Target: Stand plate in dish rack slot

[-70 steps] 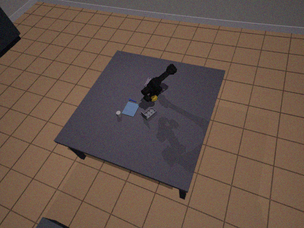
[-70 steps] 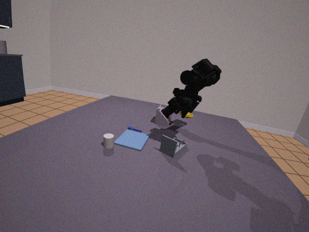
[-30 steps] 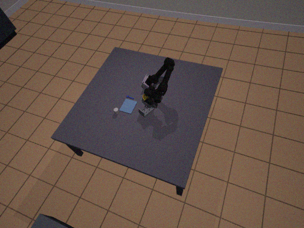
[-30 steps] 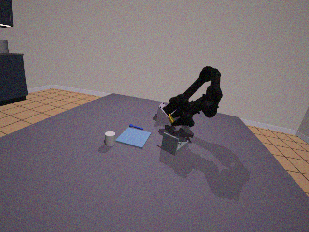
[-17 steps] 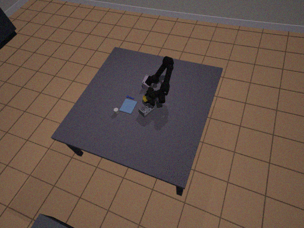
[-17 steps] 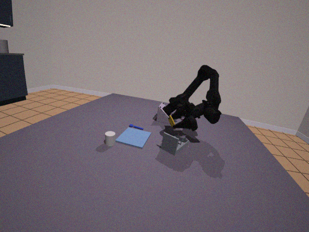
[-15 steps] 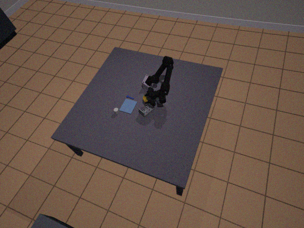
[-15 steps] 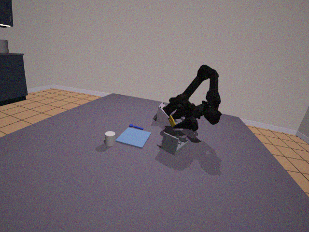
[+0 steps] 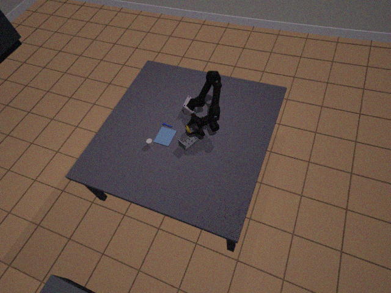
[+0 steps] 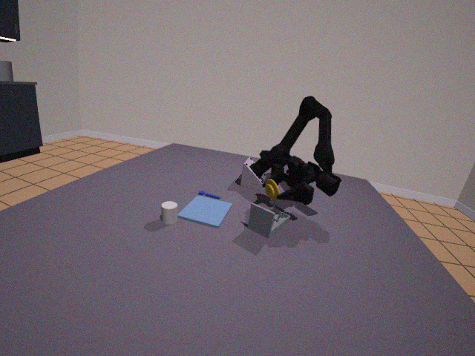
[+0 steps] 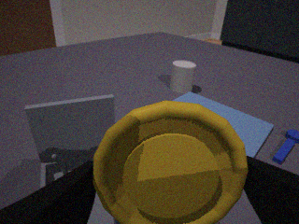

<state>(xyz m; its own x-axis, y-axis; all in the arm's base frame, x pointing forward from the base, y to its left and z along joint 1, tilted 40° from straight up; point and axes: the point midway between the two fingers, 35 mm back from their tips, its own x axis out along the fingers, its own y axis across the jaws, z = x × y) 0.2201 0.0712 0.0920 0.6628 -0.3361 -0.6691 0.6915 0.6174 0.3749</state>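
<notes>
The grey dish rack is 60 mm below my gripper tip, 50 mm ahead of it and 20 mm to the left of it. Round my gripper tip: white cup: 250 mm to the right, 170 mm ahead, 60 mm below; then light blue mat: 180 mm to the right, 80 mm below, 60 mm ahead; then yellow plate: 10 mm to the left, 10 mm behind.
</notes>
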